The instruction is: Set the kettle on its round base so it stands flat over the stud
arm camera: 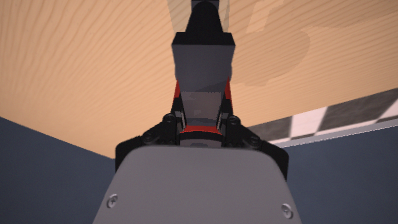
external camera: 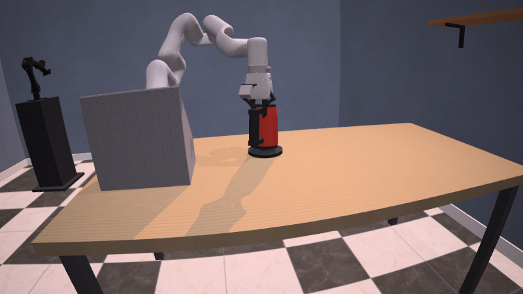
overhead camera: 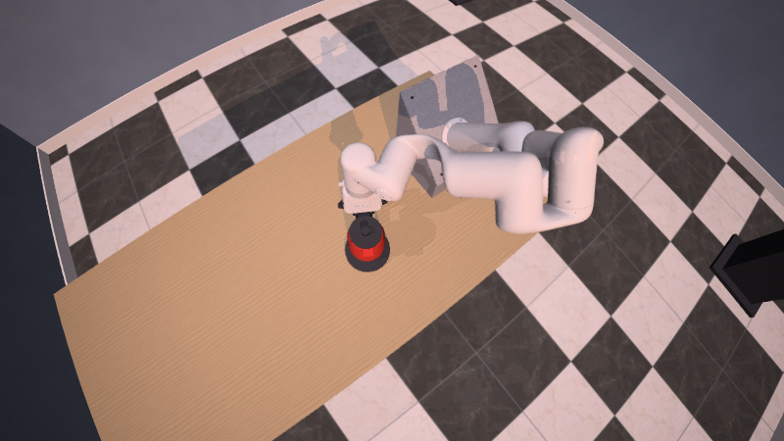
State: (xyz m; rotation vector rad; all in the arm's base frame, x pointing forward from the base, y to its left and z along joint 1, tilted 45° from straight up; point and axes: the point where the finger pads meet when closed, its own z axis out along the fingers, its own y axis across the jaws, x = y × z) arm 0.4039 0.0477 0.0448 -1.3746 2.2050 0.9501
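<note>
Now: hand 10 mm short of the kettle, 20 mm to the right of it and 60 mm above it. Round my hand: round black base: 30 mm ahead, 50 mm to the left, 180 mm below.
</note>
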